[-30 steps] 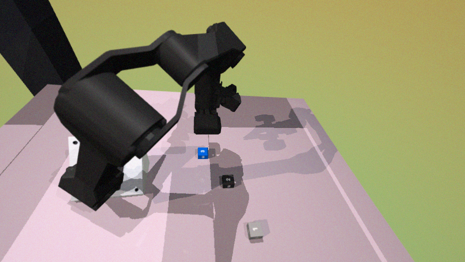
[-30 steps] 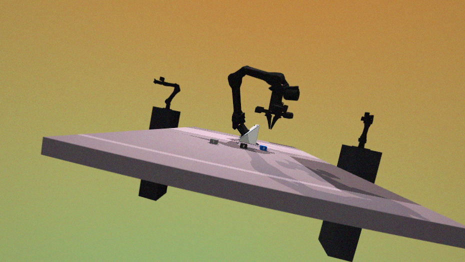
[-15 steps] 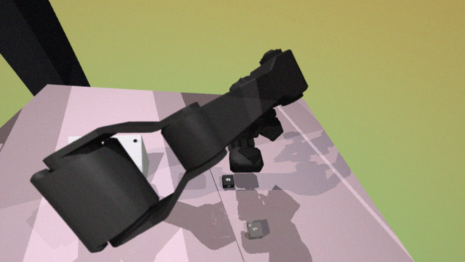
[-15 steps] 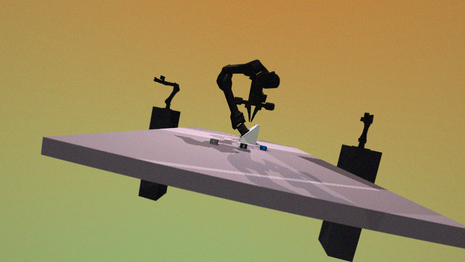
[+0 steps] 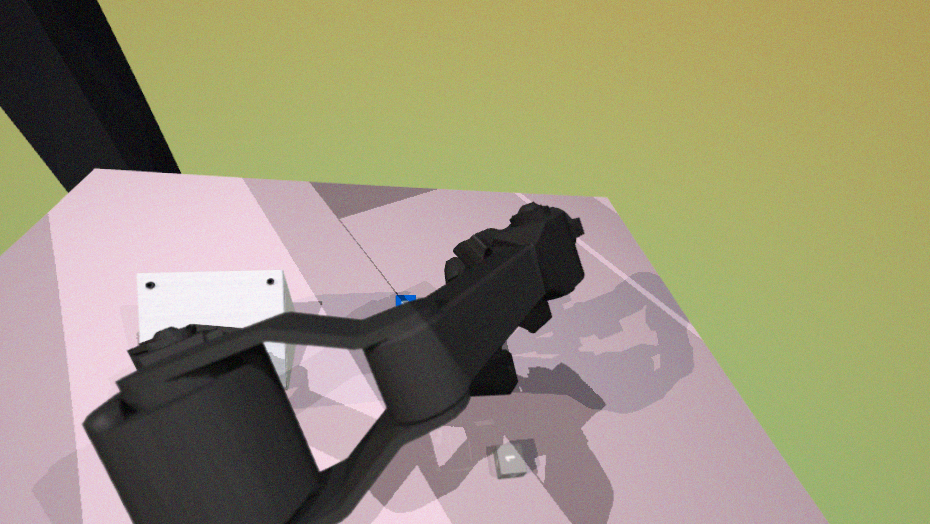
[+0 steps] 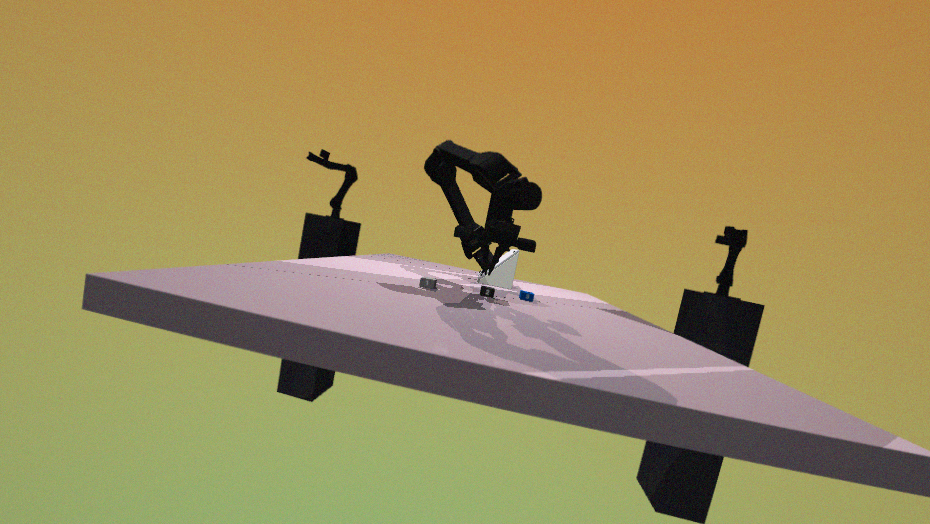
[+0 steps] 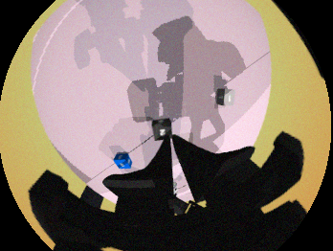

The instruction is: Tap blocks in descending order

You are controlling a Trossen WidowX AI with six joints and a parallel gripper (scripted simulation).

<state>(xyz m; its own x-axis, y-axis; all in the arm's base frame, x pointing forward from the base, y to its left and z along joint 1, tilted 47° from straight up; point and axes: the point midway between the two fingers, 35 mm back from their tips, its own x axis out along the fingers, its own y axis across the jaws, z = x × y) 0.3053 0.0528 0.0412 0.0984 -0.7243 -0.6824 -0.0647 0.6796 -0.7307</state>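
The black block lies 4 cm below my gripper tip, 1 cm to the left of it and 1 cm behind it. Also, from my gripper tip: grey block 12 cm to the right, 5 cm ahead, 4 cm below; then blue block 11 cm to the left, 8 cm behind, 4 cm below.
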